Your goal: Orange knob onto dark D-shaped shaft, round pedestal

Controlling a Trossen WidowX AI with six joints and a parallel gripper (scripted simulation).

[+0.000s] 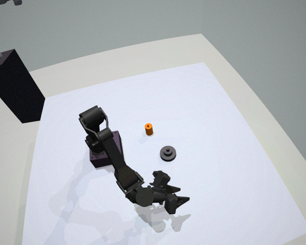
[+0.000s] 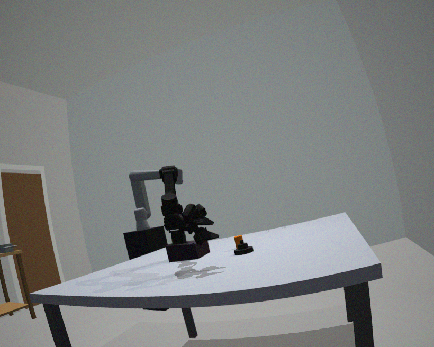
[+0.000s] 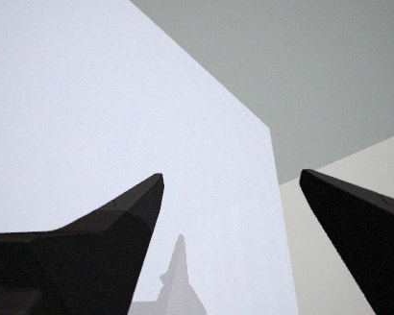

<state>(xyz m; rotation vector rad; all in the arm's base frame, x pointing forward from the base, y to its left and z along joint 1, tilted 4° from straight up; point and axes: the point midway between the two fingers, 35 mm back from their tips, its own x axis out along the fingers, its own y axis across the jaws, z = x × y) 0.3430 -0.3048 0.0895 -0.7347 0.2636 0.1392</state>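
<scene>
Now: gripper tip 120 mm past the orange knob, 420 mm to the right of it and 120 mm above it. From my gripper tip the other things lie so: pedestal (30 mm behind, 270 mm to the left, 110 mm below).
</scene>
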